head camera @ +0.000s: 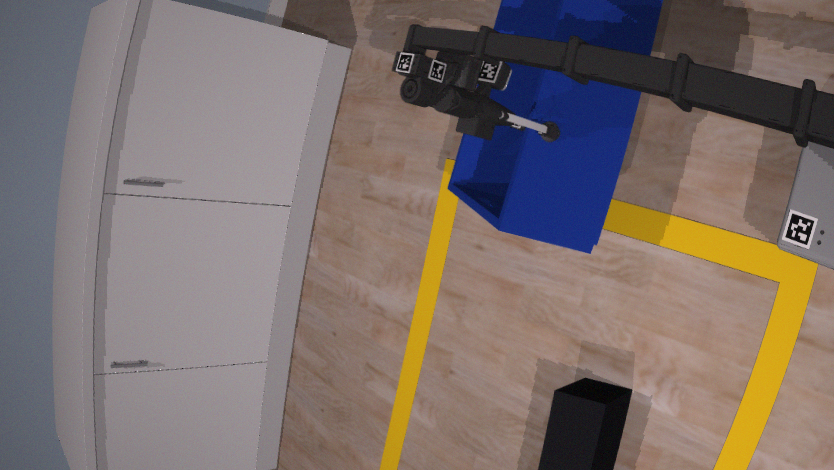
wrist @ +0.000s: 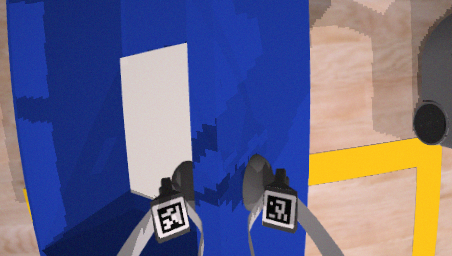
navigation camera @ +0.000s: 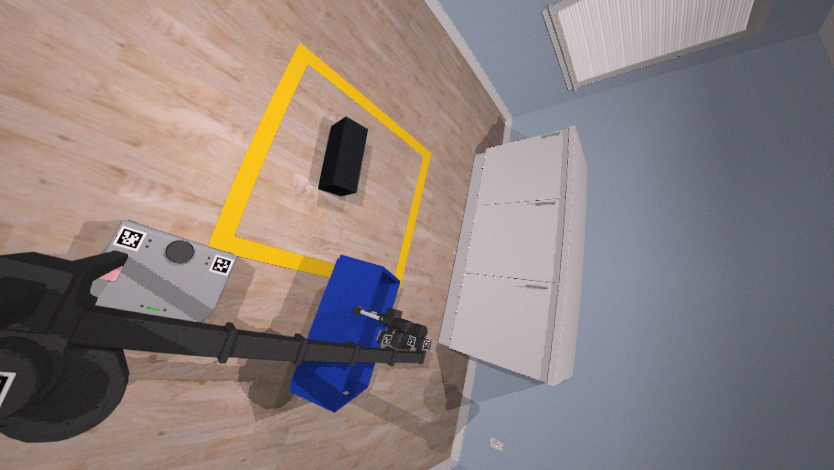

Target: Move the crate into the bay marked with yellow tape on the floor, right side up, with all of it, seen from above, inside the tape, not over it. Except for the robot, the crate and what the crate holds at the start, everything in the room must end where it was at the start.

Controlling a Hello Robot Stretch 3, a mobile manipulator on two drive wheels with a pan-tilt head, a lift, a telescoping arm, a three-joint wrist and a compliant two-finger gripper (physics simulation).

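Frame: origin at the robot's base, x ahead, y left, z up, level; centimetres.
Where they show: gripper, fingertip midpoint: [head camera: 544,131] [wrist: 220,177] [navigation camera: 360,309]; robot's base at its link origin: [navigation camera: 179,250].
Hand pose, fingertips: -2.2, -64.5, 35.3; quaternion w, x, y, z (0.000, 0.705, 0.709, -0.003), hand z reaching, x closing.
Things, the pixels of their centre, and the offset from my fingertips, as dx, dy, dz. "pt": a spot on its surface instead.
- blue crate at the middle of its body: [wrist: 142,75] [head camera: 550,92] [navigation camera: 354,326] -9.9, -10.4, -15.1
- flat white item at the middle of its body: [wrist: 157,129] -0.8, -12.3, -26.6
- black box at the middle of its body: [head camera: 579,457] [navigation camera: 343,158] +70.2, +21.0, -27.2
- white cabinet at a spot on its surface: [head camera: 204,280] pt +70.6, -102.2, +10.8
The blue crate [head camera: 574,175] [navigation camera: 344,286] [wrist: 280,75] is tilted towards the cabinet, showing its robot-side outer wall broadly and its opening narrowly. One end reaches over the near line and corner of the yellow tape [head camera: 706,242] [navigation camera: 262,140] [wrist: 365,161]; most of the crate is outside the bay. A flat white item [wrist: 157,120] shows inside it in the wrist view. My gripper [head camera: 541,129] [navigation camera: 360,310] [wrist: 220,177] is shut on the crate's robot-side wall, one fingertip inside and partly hidden, the other against the outer face.
A black box [head camera: 577,434] [navigation camera: 343,157] stands inside the taped bay. A white cabinet [head camera: 204,280] [navigation camera: 513,239] runs along the wall beside the bay. My base [head camera: 817,186] [navigation camera: 169,280] is near the bay's near corner, and my arm [head camera: 618,64] [navigation camera: 262,348] crosses over the crate.
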